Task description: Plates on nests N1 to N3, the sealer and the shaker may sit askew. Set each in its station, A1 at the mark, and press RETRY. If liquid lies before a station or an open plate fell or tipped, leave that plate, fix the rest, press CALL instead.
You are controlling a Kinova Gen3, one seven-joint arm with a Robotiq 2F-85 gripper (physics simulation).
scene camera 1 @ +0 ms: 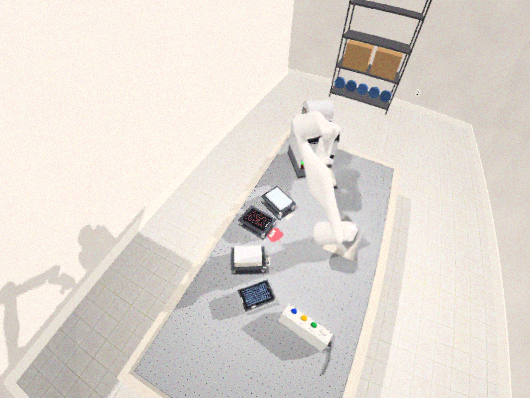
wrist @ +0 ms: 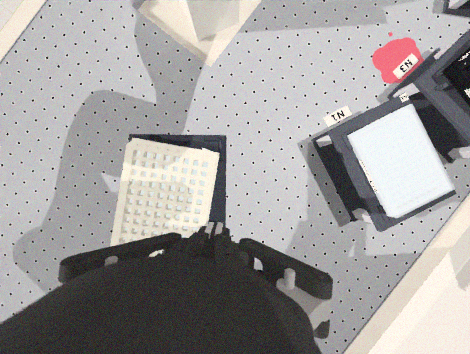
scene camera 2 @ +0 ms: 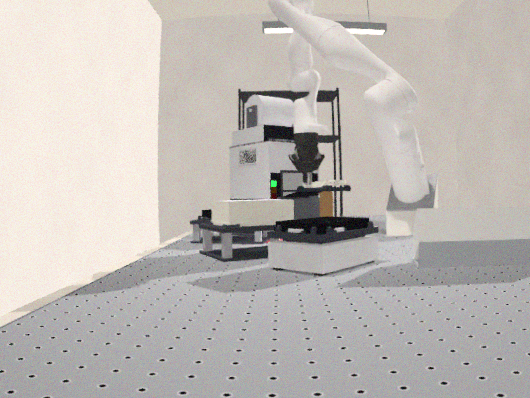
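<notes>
A cream well plate (wrist: 165, 185) (scene camera 2: 332, 183) sits askew on the sealer's dark tray (wrist: 218, 150) (scene camera 2: 341, 188), turned and shifted left in the wrist view. My gripper (wrist: 215, 232) (scene camera 2: 307, 180) is shut and empty, fingertips at the plate's right edge; contact is unclear. N1 holds a pale plate (scene camera 1: 278, 199) (wrist: 400, 162). N3 holds a black plate with red wells (scene camera 1: 257, 219); red liquid (scene camera 1: 273, 235) (wrist: 390, 57) lies before it. A thick white plate (scene camera 1: 248, 255) sits on the third nest. A blue-welled plate (scene camera 1: 256, 294) sits on the shaker (scene camera 2: 320, 255).
The white sealer (scene camera 2: 250, 175) with a green light stands behind the tray. A button box (scene camera 1: 305, 327) with blue, yellow, green and white buttons stands beyond the shaker. My arm's pale base (wrist: 215, 30) stands beside the tray. A shelf rack (scene camera 1: 382, 41) stands at the back wall.
</notes>
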